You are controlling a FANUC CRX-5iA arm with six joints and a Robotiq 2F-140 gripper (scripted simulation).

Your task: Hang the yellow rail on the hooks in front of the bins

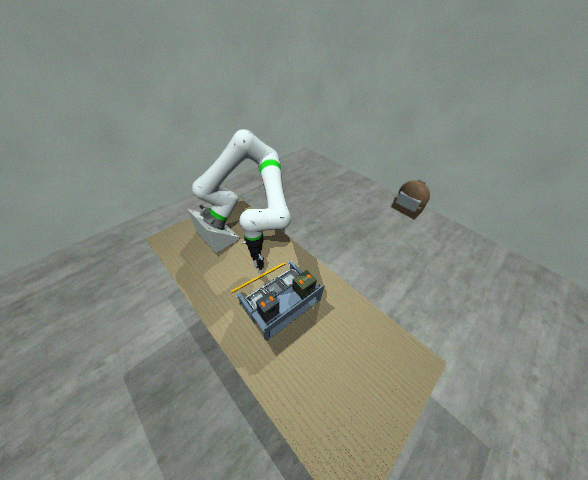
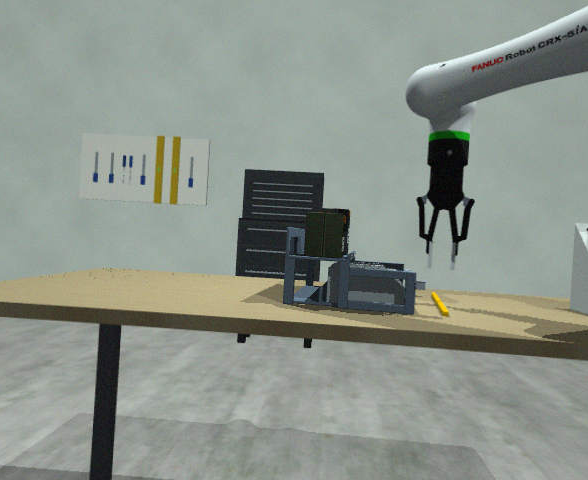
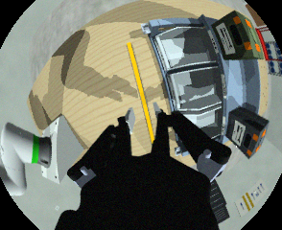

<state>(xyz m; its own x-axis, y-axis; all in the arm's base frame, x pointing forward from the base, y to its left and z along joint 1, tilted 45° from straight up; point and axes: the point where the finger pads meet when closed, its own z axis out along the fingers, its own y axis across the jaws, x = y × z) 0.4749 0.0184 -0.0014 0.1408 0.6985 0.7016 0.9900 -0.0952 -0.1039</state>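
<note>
Right now my hand is 110 mm above the yellow rail.
</note>
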